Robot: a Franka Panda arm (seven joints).
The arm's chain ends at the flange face. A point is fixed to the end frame.
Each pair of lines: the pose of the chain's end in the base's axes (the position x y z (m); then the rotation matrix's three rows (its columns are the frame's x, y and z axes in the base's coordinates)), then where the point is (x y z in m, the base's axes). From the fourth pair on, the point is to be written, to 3 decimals.
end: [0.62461 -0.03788 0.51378], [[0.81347 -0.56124 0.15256], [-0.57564 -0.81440 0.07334], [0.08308 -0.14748 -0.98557]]
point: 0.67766 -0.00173 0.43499
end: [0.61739 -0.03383 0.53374], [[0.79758 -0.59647 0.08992], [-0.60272 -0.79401 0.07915], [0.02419 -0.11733 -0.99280]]
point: 0.66633 0.00144 0.45194
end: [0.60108 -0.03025 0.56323], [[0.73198 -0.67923 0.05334], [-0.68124 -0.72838 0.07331], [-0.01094 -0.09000 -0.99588]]
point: 0.64969 0.00014 0.47931
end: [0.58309 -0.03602 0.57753], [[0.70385 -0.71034 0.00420], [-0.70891 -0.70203 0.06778], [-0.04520 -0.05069 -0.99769]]
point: 0.628 -0.008 0.491
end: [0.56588 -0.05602 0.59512], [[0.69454 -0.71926 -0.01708], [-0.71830 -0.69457 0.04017], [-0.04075 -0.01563 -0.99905]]
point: 0.610 -0.031 0.507
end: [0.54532 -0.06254 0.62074], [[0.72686 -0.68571 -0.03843], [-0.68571 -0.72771 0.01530], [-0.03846 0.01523 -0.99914]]
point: 0.586 -0.037 0.531
